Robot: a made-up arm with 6 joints.
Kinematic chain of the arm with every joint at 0, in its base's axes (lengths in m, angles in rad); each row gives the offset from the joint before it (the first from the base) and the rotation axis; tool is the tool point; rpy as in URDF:
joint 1: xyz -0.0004 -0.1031 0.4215 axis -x
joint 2: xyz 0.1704 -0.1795 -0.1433 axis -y
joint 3: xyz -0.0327 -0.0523 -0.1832 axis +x
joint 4: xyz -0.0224 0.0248 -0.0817 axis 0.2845 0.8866 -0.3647
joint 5: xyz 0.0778 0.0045 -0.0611 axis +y
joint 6: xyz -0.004 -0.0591 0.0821 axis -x
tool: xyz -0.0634 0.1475 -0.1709 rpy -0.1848 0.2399 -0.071
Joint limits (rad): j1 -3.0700..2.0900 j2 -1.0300..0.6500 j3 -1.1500..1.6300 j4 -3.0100..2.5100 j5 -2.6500..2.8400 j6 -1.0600..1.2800
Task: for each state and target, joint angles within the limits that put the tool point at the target. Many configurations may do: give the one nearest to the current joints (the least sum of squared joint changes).
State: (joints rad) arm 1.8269 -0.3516 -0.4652 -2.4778 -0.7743 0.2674
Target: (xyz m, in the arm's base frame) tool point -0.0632 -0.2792 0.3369
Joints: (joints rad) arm 1.1215 -0.8651 -0.3560 -2.8690 -1.1027 0.4772
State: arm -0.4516 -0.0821 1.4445 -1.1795 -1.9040 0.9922
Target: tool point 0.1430 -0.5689 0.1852
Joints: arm 0.1896 -0.3550 1.6300 -1.6012 -2.1181 1.2792
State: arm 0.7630 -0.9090 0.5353 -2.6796 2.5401 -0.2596
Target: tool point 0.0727 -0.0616 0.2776
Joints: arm 0.1325 -0.9411 0.6658 -2.6261 2.6818 -0.9005
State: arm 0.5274 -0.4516 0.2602 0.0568 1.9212 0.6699
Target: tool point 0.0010 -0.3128 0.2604
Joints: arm 0.3671 -0.7930 0.5020 -0.0078 1.9244 0.1804
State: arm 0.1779 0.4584 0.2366 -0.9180 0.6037 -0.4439
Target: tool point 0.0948 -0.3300 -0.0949
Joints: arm 0.0947 -0.1233 -0.2554 -0.7885 0.5231 -0.0769
